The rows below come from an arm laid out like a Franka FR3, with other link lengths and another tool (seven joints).
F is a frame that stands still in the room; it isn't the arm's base.
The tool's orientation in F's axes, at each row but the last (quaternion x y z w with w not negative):
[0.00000 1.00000 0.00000 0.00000]
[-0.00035 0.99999 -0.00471 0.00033]
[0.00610 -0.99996 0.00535 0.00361]
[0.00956 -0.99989 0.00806 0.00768]
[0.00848 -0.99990 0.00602 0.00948]
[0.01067 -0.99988 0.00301 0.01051]
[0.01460 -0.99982 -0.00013 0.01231]
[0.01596 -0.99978 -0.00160 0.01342]
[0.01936 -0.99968 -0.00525 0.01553]
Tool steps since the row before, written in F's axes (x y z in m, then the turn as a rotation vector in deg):
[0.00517 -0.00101 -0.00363 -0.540 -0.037 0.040]
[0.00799 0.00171 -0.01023 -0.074 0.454 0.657]
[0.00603 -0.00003 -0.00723 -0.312 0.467 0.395]
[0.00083 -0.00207 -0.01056 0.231 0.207 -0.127]
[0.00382 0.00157 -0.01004 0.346 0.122 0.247]
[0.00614 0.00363 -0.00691 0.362 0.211 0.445]
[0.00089 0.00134 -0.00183 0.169 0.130 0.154]
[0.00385 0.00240 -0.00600 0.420 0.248 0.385]
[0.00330 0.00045 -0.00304 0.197 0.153 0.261]
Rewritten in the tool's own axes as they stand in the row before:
[-0.00517 -0.00101 0.00363 0.540 -0.037 -0.040]
[-0.00798 0.00180 0.01022 0.073 0.448 -0.661]
[-0.00608 -0.00003 0.00719 0.309 0.467 -0.398]
[-0.00095 -0.00192 0.01058 -0.237 0.205 0.120]
[-0.00404 0.00162 0.00995 -0.343 0.113 -0.255]
[-0.00636 0.00354 0.00676 -0.357 0.201 -0.454]
[-0.00097 0.00131 0.00181 -0.169 0.125 -0.158]
[-0.00408 0.00225 0.00590 -0.417 0.236 -0.395]
[-0.00341 0.00029 0.00294 -0.195 0.148 -0.266]

